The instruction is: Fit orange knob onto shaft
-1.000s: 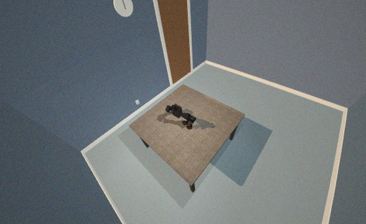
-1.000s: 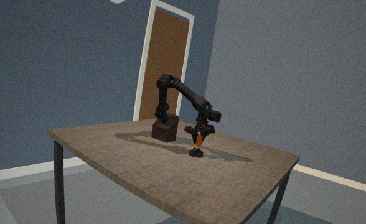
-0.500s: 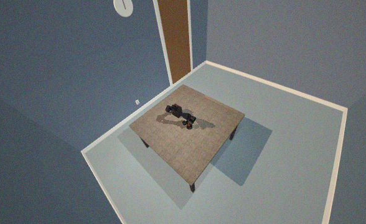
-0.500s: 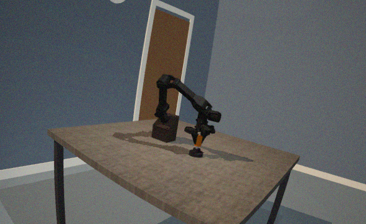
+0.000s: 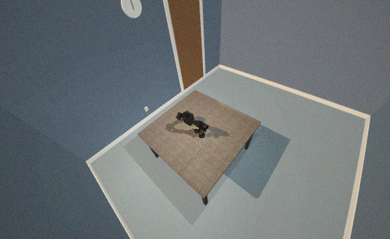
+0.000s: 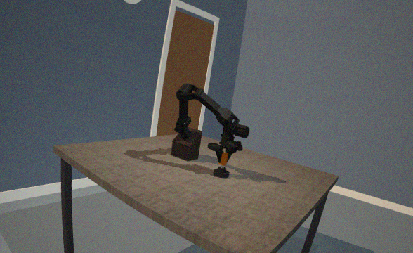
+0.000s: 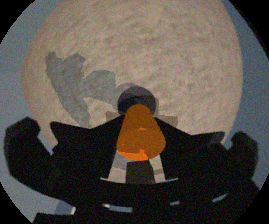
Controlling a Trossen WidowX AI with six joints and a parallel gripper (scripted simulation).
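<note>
Now: the orange knob 30 mm above my gripper tip. Also, from my gripper tip: dark round pedestal (40 mm below).
</note>
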